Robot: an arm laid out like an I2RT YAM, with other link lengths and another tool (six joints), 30 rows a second.
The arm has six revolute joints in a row. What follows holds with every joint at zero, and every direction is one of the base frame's.
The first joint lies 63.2 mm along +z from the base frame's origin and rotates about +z.
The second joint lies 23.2 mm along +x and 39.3 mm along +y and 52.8 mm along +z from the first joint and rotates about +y.
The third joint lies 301 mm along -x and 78.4 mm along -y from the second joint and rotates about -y.
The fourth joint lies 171.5 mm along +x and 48.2 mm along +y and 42 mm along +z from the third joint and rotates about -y.
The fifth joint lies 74 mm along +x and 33.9 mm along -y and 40.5 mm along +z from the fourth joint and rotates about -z.
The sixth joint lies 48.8 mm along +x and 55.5 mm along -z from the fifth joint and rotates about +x.
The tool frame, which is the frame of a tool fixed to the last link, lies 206 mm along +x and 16 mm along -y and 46 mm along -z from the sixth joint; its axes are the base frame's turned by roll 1.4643, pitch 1.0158 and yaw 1.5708 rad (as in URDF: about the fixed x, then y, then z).
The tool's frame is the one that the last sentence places.
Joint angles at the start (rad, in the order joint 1, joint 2, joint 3, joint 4, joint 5, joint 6):
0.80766 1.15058 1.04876 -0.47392 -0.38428 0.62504
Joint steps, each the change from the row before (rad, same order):
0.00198 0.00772 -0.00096 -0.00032 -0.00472 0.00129
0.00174 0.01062 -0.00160 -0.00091 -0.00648 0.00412
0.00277 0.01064 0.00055 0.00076 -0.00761 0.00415
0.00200 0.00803 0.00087 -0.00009 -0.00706 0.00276
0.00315 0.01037 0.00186 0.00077 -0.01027 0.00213
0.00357 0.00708 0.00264 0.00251 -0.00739 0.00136
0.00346 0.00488 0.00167 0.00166 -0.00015 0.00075
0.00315 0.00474 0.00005 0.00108 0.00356 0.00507
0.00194 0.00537 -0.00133 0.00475 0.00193 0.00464
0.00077 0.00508 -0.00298 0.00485 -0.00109 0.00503
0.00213 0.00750 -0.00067 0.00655 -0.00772 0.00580
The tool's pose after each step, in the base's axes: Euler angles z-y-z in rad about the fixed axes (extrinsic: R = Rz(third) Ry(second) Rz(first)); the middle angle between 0 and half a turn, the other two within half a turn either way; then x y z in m. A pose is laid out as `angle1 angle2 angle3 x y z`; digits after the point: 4 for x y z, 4 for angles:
1.4351 2.0014 1.2832 0.1438 0.2739 0.1951
1.4492 2.0113 1.2942 0.1419 0.2750 0.1919
1.4622 2.0175 1.3066 0.1400 0.2770 0.1899
1.4726 2.0219 1.3175 0.1382 0.2785 0.1886
1.4845 2.0258 1.3331 0.1358 0.2808 0.1873
1.4910 2.0253 1.3448 0.1341 0.2831 0.1875
1.4927 2.0266 1.3487 0.1338 0.2844 0.1871
1.4975 2.0307 1.3484 0.1339 0.2851 0.1859
1.5018 2.0329 1.3482 0.1344 0.2862 0.1849
1.5089 2.0354 1.3503 0.1343 0.2871 0.1835
1.5197 2.0344 1.3604 0.1330 0.2895 0.1832

